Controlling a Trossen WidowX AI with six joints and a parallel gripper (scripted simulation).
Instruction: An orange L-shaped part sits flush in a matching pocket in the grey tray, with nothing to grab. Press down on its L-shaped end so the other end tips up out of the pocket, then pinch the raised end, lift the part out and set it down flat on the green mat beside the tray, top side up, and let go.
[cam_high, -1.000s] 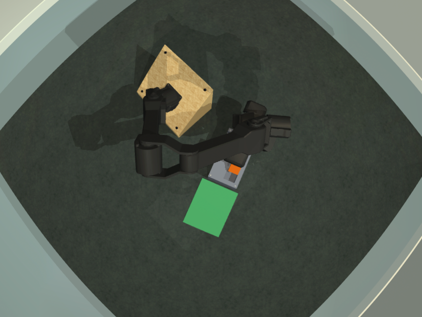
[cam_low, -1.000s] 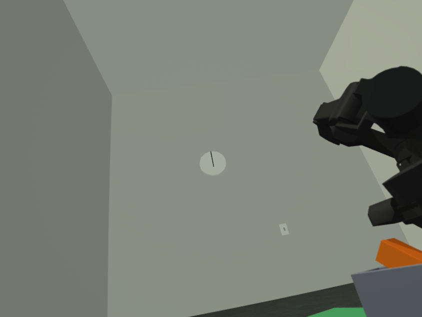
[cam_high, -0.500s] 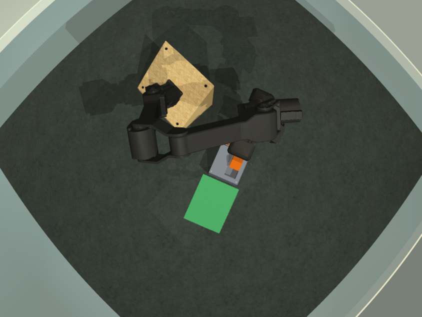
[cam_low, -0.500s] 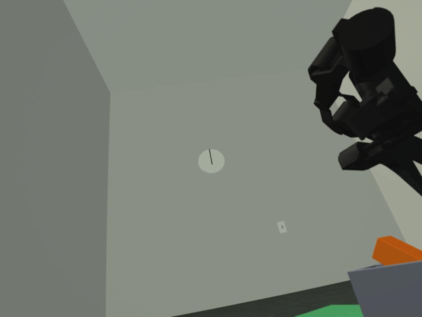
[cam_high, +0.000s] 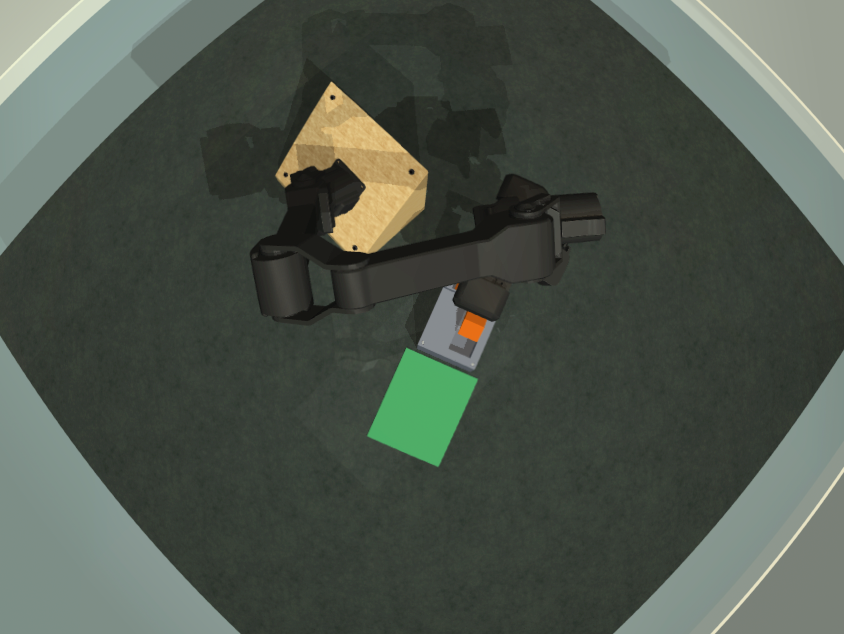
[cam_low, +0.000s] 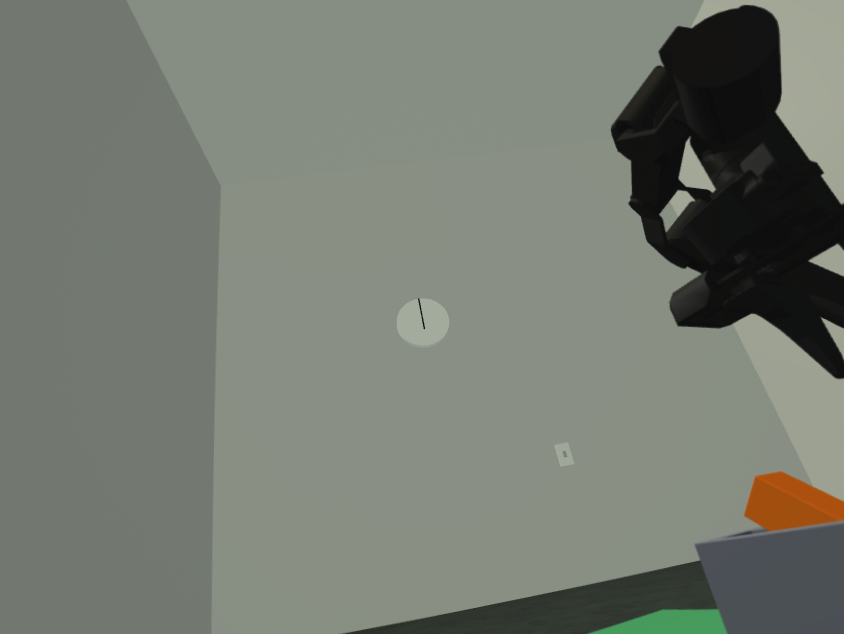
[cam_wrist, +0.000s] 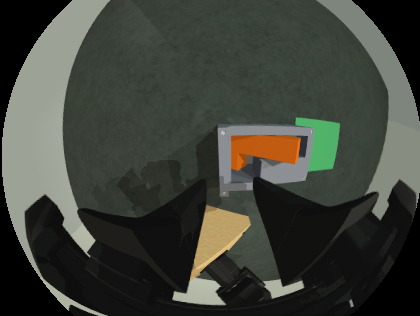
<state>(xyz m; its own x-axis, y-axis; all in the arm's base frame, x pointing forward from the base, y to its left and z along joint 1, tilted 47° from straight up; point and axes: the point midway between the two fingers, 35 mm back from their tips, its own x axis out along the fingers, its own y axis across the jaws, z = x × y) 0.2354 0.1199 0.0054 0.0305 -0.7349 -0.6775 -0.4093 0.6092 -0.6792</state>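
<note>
The orange L-shaped part is 1 cm ahead of my gripper tip, 4 cm to the right of it and 10 cm below it. Round my gripper tip: green mat (8 cm ahead, 20 cm to the right, 16 cm below).
</note>
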